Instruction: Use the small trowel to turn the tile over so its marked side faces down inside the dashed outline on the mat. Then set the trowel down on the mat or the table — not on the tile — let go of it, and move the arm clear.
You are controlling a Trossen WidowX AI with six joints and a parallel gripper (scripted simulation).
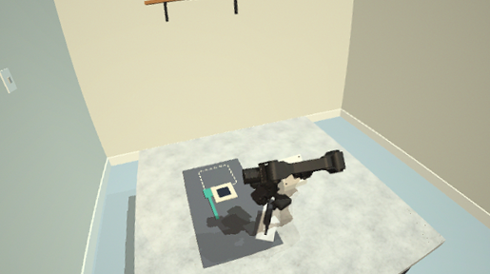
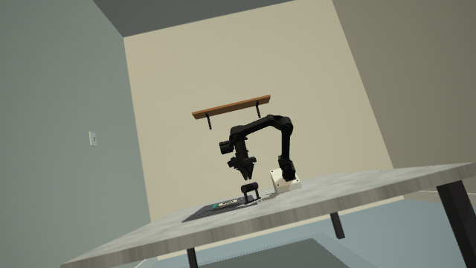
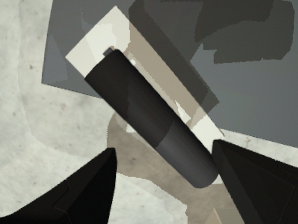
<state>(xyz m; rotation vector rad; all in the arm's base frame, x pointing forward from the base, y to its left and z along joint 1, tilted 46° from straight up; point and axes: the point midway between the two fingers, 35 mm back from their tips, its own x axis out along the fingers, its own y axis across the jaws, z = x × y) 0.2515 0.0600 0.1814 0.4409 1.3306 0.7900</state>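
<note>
The trowel lies 1 cm behind my gripper tip, 2 cm to the right of it and 7 cm below it. Round my gripper tip: dark mat (14 cm ahead, 20 cm to the right, 13 cm below); teal t-shaped piece (20 cm ahead, 24 cm to the right, 10 cm below); tile (12 cm ahead, 26 cm to the right, 10 cm below).
</note>
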